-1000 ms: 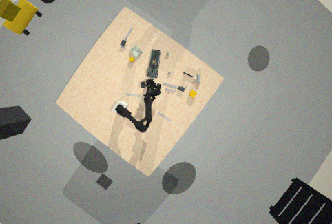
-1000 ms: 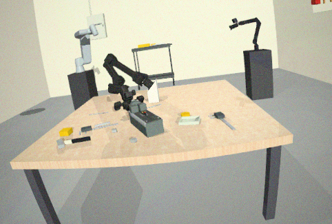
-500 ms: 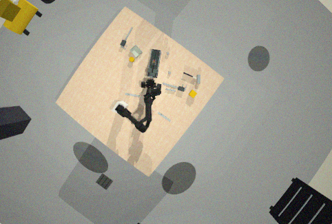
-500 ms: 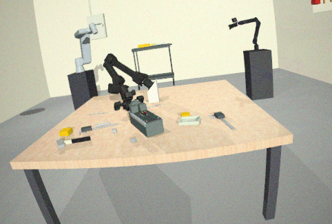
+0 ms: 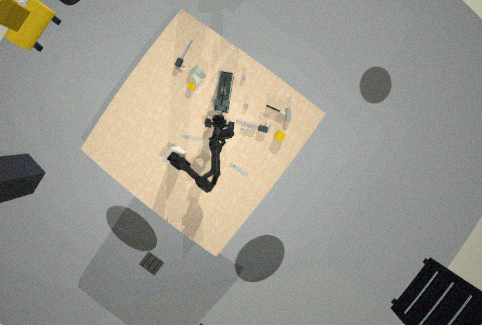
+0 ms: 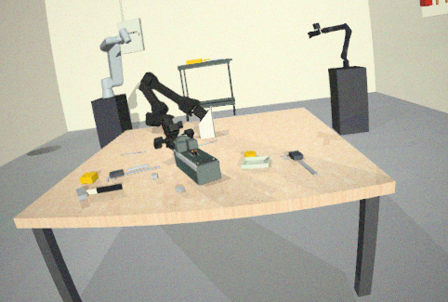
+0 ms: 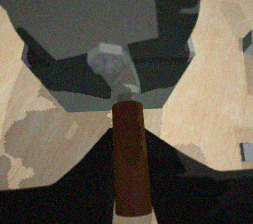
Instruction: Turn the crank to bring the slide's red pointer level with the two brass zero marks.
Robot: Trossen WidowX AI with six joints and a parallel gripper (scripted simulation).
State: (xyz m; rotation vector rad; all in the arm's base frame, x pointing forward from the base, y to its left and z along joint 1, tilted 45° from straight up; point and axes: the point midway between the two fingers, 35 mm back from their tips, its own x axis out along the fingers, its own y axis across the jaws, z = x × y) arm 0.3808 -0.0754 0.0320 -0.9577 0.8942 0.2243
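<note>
The crank lies 4 cm above my gripper tip. Round my gripper tip: red pointer 15 cm ahead, 10 cm to the left, 5 cm above; then brown crank handle 3 cm above, 1 cm to the right, 1 cm behind; then yellow disc 30 cm to the left, 3 cm below, 3 cm ahead.
</note>
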